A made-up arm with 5 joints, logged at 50 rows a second.
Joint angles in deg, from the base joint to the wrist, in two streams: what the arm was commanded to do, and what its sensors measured. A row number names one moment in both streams.
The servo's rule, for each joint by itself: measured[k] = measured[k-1] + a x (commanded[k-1-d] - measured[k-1]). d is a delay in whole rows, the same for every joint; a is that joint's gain. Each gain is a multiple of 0.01, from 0.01 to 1. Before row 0 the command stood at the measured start. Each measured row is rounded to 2 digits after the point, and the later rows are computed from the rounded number. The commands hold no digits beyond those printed.
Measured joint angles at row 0: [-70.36, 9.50, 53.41, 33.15, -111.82]
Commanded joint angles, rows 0 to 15: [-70.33, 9.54, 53.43, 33.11, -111.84]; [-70.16, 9.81, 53.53, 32.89, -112.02]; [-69.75, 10.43, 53.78, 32.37, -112.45]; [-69.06, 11.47, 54.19, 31.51, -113.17]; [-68.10, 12.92, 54.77, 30.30, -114.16]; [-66.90, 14.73, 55.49, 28.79, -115.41]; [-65.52, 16.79, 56.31, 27.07, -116.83]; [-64.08, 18.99, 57.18, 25.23, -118.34]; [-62.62, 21.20, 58.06, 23.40, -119.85]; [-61.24, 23.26, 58.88, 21.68, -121.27]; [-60.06, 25.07, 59.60, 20.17, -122.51]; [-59.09, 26.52, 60.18, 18.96, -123.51]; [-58.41, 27.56, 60.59, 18.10, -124.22]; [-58.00, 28.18, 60.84, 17.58, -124.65]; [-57.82, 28.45, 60.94, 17.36, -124.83]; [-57.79, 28.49, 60.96, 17.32, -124.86]
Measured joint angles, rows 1 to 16: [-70.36, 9.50, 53.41, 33.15, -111.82]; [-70.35, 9.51, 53.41, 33.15, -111.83]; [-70.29, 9.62, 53.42, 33.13, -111.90]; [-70.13, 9.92, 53.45, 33.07, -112.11]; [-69.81, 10.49, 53.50, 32.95, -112.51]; [-69.30, 11.39, 53.59, 32.74, -113.14]; [-68.58, 12.63, 53.72, 32.42, -114.00]; [-67.66, 14.17, 53.90, 31.99, -115.08]; [-66.59, 15.95, 54.13, 31.45, -116.32]; [-65.40, 17.89, 54.41, 30.81, -117.66]; [-64.15, 19.88, 54.72, 30.08, -119.03]; [-62.92, 21.80, 55.06, 29.29, -120.35]; [-61.77, 23.55, 55.42, 28.46, -121.55]; [-60.76, 25.03, 55.78, 27.63, -122.56]; [-59.93, 26.20, 56.13, 26.83, -123.35]; [-59.30, 27.03, 56.47, 26.07, -123.91]
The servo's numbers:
d 1
a 0.30 0.37 0.07 0.08 0.38

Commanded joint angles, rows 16 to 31: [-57.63, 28.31, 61.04, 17.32, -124.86]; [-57.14, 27.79, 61.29, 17.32, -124.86]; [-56.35, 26.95, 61.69, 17.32, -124.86]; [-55.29, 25.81, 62.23, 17.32, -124.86]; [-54.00, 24.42, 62.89, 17.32, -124.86]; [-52.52, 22.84, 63.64, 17.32, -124.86]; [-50.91, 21.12, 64.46, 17.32, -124.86]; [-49.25, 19.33, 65.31, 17.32, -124.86]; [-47.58, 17.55, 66.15, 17.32, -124.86]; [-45.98, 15.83, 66.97, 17.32, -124.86]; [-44.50, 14.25, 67.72, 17.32, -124.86]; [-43.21, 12.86, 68.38, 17.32, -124.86]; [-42.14, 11.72, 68.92, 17.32, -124.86]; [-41.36, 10.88, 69.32, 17.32, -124.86]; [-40.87, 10.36, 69.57, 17.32, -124.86]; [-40.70, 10.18, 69.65, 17.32, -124.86]
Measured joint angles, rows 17 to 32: [-58.85, 27.57, 56.78, 25.37, -124.27]; [-58.48, 27.84, 57.08, 24.73, -124.49]; [-58.08, 27.82, 57.37, 24.14, -124.63]; [-57.56, 27.50, 57.67, 23.59, -124.72]; [-56.88, 26.87, 57.99, 23.09, -124.77]; [-56.02, 25.96, 58.33, 22.63, -124.80]; [-54.97, 24.81, 58.70, 22.21, -124.82]; [-53.75, 23.44, 59.10, 21.82, -124.84]; [-52.40, 21.92, 59.53, 21.46, -124.85]; [-50.95, 20.30, 59.99, 21.13, -124.85]; [-49.46, 18.65, 60.48, 20.83, -124.85]; [-47.97, 17.02, 60.99, 20.55, -124.85]; [-46.54, 15.48, 61.51, 20.29, -124.85]; [-45.22, 14.09, 62.03, 20.05, -124.85]; [-44.06, 12.90, 62.54, 19.83, -124.85]; [-43.10, 11.96, 63.03, 19.63, -124.85]
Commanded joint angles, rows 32 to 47: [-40.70, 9.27, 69.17, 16.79, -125.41]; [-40.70, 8.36, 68.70, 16.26, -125.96]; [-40.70, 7.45, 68.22, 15.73, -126.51]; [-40.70, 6.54, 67.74, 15.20, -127.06]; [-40.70, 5.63, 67.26, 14.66, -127.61]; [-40.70, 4.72, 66.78, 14.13, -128.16]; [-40.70, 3.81, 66.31, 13.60, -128.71]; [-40.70, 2.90, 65.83, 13.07, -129.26]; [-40.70, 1.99, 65.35, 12.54, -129.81]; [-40.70, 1.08, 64.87, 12.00, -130.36]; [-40.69, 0.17, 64.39, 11.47, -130.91]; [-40.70, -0.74, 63.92, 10.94, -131.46]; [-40.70, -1.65, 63.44, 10.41, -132.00]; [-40.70, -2.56, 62.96, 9.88, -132.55]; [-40.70, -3.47, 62.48, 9.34, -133.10]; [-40.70, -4.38, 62.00, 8.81, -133.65]
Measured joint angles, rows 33 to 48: [-42.38, 11.30, 63.49, 19.45, -124.85]; [-41.88, 10.55, 63.89, 19.24, -125.06]; [-41.53, 9.74, 64.23, 19.00, -125.40]; [-41.28, 8.89, 64.51, 18.74, -125.82]; [-41.11, 8.02, 64.74, 18.46, -126.29]; [-40.99, 7.14, 64.92, 18.16, -126.79]; [-40.90, 6.24, 65.05, 17.84, -127.31]; [-40.84, 5.34, 65.14, 17.50, -127.84]; [-40.80, 4.44, 65.19, 17.15, -128.38]; [-40.77, 3.53, 65.20, 16.78, -128.92]; [-40.75, 2.62, 65.18, 16.40, -129.47]; [-40.73, 1.71, 65.12, 16.01, -130.02]; [-40.72, 0.80, 65.04, 15.60, -130.57]; [-40.71, -0.11, 64.93, 15.18, -131.11]; [-40.71, -1.02, 64.79, 14.76, -131.66]; [-40.71, -1.93, 64.63, 14.33, -132.21]
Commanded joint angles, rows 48 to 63: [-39.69, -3.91, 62.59, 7.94, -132.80]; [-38.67, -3.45, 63.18, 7.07, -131.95]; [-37.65, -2.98, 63.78, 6.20, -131.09]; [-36.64, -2.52, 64.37, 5.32, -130.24]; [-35.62, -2.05, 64.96, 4.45, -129.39]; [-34.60, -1.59, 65.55, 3.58, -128.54]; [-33.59, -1.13, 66.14, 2.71, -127.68]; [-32.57, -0.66, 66.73, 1.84, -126.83]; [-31.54, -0.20, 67.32, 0.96, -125.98]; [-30.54, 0.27, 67.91, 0.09, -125.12]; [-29.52, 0.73, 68.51, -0.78, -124.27]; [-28.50, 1.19, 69.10, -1.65, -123.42]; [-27.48, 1.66, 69.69, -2.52, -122.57]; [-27.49, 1.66, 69.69, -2.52, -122.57]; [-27.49, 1.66, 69.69, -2.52, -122.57]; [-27.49, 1.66, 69.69, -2.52, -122.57]
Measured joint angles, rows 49 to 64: [-40.71, -2.84, 64.45, 13.89, -132.76]; [-40.40, -3.24, 64.32, 13.41, -132.78]; [-39.88, -3.32, 64.24, 12.90, -132.46]; [-39.21, -3.19, 64.21, 12.36, -131.94]; [-38.44, -2.94, 64.22, 11.80, -131.29]; [-37.59, -2.61, 64.27, 11.21, -130.57]; [-36.69, -2.23, 64.36, 10.60, -129.80]; [-35.76, -1.82, 64.48, 9.97, -128.99]; [-34.80, -1.39, 64.64, 9.32, -128.17]; [-33.82, -0.95, 64.83, 8.65, -127.34]; [-32.84, -0.50, 65.05, 7.97, -126.50]; [-31.84, -0.04, 65.29, 7.27, -125.65]; [-30.84, 0.42, 65.56, 6.56, -124.80]; [-29.83, 0.88, 65.85, 5.83, -123.95]; [-29.13, 1.17, 66.12, 5.16, -123.43]; [-28.64, 1.35, 66.37, 4.55, -123.10]
